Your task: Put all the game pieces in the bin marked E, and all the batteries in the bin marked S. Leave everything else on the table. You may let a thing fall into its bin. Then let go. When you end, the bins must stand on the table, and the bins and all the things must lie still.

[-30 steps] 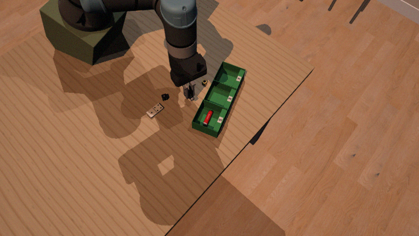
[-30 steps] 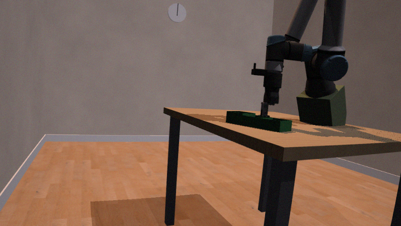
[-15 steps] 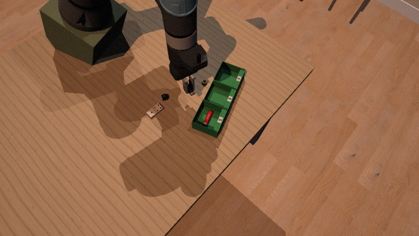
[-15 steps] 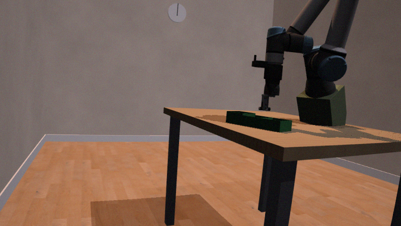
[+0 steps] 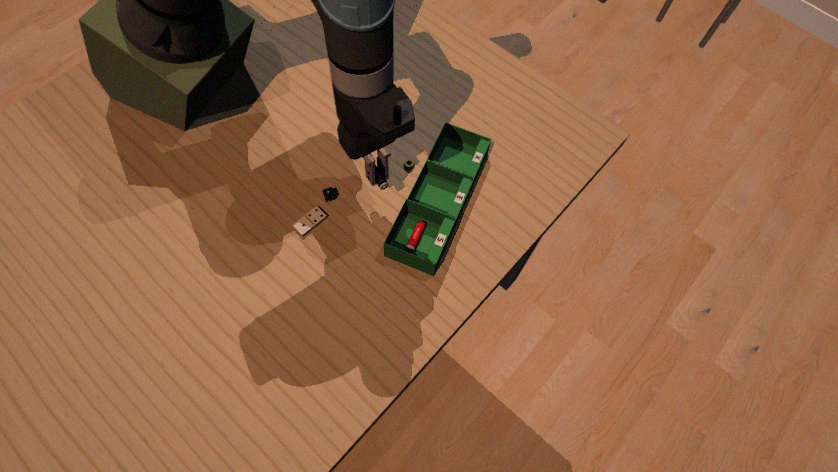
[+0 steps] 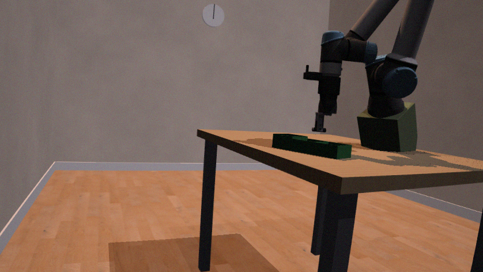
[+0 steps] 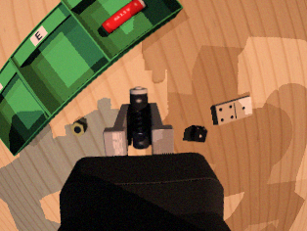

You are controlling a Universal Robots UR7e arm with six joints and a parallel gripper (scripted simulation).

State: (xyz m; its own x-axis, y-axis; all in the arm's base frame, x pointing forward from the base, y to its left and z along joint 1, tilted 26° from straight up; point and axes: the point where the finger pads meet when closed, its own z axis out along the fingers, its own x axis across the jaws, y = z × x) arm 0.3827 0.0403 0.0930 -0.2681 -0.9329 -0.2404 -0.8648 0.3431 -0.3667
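The red battery lies 10 cm ahead of my hand, 2 cm to the right of it and 7 cm below it. From my hand the other things lie so: brass nut (1 cm behind, 8 cm to the left, 8 cm below); black battery (1 cm below); black die (6 cm behind, 5 cm to the right, 7 cm below).
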